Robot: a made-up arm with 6 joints.
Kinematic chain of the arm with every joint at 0, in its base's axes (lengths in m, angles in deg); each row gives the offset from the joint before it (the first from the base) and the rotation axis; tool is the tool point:
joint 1: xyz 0 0 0.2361 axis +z
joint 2: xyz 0 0.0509 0 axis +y
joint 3: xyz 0 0 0.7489 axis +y
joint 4: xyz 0 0 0.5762 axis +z
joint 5: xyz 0 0 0 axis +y
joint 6: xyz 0 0 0.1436 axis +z
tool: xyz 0 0 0
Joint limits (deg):
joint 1: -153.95..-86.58
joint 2: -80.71..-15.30
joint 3: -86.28..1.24
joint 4: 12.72..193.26
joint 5: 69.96..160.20
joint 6: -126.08..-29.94
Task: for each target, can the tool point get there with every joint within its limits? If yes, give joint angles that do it. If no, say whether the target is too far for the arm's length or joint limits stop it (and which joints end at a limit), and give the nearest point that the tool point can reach.
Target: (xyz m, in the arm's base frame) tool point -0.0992 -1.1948 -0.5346
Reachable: no: joint limits stop it (at a limit: joint 1, joint 2, joint 3) | nearest point 0.7312 0.2142 -0.2307 | short by 1.663 m
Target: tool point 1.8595 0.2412 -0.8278
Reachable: no: too far | nearest point 1.1157 0.3386 -0.1135 | short by 1.036 m
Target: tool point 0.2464 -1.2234 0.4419
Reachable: no: joint limits stop it (at a limit: joint 1, joint 2, joint 3) | nearest point 0.6665 0.1558 0.8075 | short by 1.487 m
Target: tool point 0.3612 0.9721 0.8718
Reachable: yes | joints -101.62 -44.66 -26.45 120.83 119.72 -69.60
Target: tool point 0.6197 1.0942 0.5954
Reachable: yes | joints -110.67 -66.21 -17.74 90.72 96.42 -58.36
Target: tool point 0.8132 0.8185 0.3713
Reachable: yes | joints -128.45 -59.72 -68.27 33.42 103.28 -63.33
